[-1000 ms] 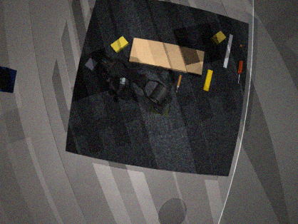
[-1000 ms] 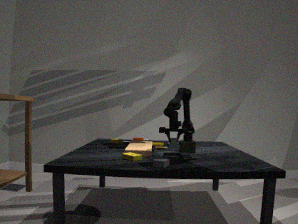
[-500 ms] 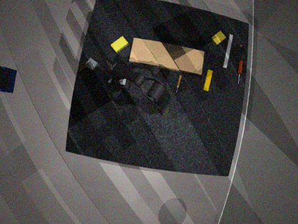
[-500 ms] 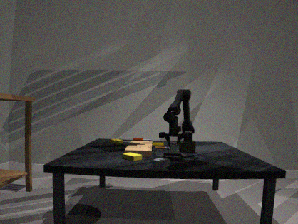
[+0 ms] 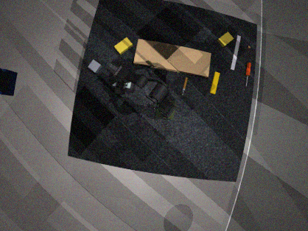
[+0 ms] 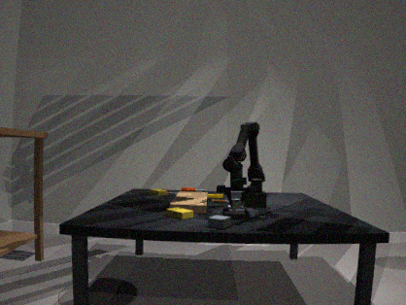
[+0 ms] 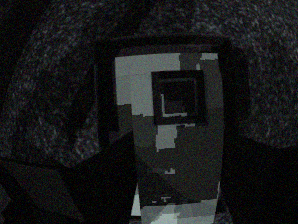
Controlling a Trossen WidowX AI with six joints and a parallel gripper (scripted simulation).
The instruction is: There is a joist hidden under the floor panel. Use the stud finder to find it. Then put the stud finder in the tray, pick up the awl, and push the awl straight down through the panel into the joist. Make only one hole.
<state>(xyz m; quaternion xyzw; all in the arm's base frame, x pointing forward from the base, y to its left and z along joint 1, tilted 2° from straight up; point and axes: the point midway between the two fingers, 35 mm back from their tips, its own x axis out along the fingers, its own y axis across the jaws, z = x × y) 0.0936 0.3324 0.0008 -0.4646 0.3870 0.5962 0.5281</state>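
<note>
The dark tray is 1 cm to the right of my gripper tip and 3 cm below it. Also, from my gripper tip: grey block (5 cm ahead, 22 cm to the left, 3 cm below); dark grey stud finder (1 cm to the left, 2 cm above); awl (10 cm ahead, 42 cm to the right, 4 cm below).
</note>
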